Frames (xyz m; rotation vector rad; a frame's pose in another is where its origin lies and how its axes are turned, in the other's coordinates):
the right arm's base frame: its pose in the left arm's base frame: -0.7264 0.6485 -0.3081 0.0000 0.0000 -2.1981
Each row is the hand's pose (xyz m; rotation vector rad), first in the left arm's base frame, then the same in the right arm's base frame.
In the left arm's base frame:
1: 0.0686 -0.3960 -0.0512 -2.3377 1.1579 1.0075
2: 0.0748 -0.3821 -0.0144 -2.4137 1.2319 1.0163
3: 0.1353 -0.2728 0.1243 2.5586 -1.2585 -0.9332
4: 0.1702 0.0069 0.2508 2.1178 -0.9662 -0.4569
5: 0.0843 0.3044 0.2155 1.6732 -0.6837 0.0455
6: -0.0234 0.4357 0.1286 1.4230 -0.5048 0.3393
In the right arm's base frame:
1: 0.3790 1.2567 0.2569 2.0206 1.5018 -0.8608
2: 0.3641 1.2536 0.2937 2.0439 1.4813 -0.7288
3: 0.2401 1.2384 0.4324 2.0071 1.5004 -0.2064
4: -0.0068 1.1025 0.5589 1.8635 1.4795 0.6623
5: -0.1973 0.8583 0.5236 1.6093 1.3864 1.5139
6: -0.2403 0.6941 0.4367 1.3925 1.3186 1.9879

